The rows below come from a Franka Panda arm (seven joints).
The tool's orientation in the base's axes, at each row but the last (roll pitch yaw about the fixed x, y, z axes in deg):
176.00 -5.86 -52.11
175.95 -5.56 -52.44
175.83 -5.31 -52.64
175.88 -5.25 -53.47
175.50 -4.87 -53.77
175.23 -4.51 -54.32
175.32 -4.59 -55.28
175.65 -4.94 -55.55
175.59 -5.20 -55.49
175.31 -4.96 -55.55
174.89 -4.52 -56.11
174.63 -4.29 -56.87
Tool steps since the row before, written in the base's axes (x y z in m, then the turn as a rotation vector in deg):
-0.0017 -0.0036 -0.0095 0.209 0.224 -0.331
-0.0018 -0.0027 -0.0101 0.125 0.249 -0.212
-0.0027 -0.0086 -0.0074 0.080 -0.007 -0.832
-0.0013 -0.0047 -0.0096 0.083 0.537 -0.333
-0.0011 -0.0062 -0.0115 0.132 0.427 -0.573
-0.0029 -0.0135 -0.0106 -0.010 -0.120 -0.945
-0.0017 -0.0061 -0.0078 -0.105 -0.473 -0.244
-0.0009 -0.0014 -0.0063 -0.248 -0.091 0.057
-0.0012 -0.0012 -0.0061 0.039 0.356 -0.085
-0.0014 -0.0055 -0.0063 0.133 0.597 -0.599
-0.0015 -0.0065 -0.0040 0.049 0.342 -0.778
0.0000 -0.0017 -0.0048 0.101 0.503 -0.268
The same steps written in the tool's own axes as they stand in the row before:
0.0008 0.0029 0.0099 -0.082 -0.324 0.302
0.0001 0.0023 0.0103 -0.141 -0.264 0.181
0.0045 0.0068 0.0084 -0.023 -0.120 0.827
0.0021 0.0031 0.0101 -0.411 -0.407 0.268
0.0034 0.0036 0.0121 -0.314 -0.401 0.518
0.0084 0.0093 0.0121 0.017 -0.001 0.952
0.0034 0.0042 0.0085 0.308 0.333 0.298
0.0001 0.0010 0.0064 -0.060 0.260 -0.043
-0.0002 0.0012 0.0062 -0.278 -0.238 0.042
0.0032 0.0037 0.0069 -0.467 -0.492 0.522
0.0042 0.0045 0.0048 -0.317 -0.298 0.732
0.0011 0.0005 0.0050 -0.385 -0.380 0.205

